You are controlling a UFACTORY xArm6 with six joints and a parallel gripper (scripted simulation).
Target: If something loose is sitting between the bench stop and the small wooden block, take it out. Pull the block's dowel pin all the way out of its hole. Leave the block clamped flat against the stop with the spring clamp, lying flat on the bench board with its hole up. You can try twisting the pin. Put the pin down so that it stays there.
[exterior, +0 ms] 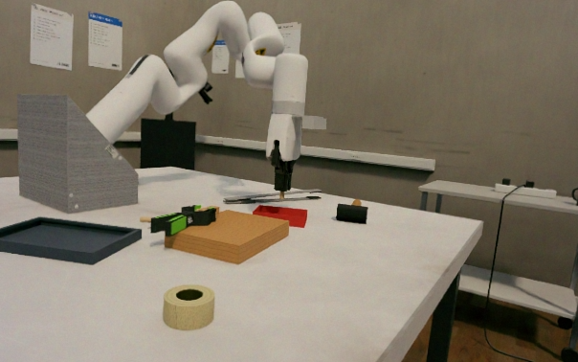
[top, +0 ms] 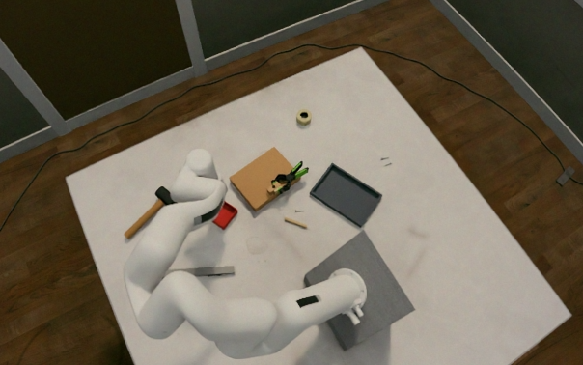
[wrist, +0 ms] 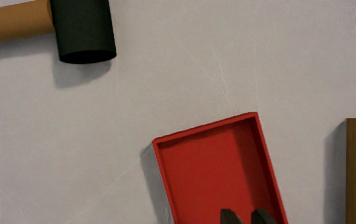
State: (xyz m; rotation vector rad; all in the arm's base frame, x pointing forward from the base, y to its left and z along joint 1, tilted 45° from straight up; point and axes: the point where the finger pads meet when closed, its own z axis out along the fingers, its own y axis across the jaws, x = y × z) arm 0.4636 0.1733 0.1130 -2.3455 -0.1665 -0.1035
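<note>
Now: hand 90 mm above the red tray. From my hand the other things lie so: dowel pin (20 mm below); loose dowel (210 mm to the right, 170 mm behind, 90 mm below); small wooden block (200 mm to the right, 50 mm below, 40 mm behind).
</note>
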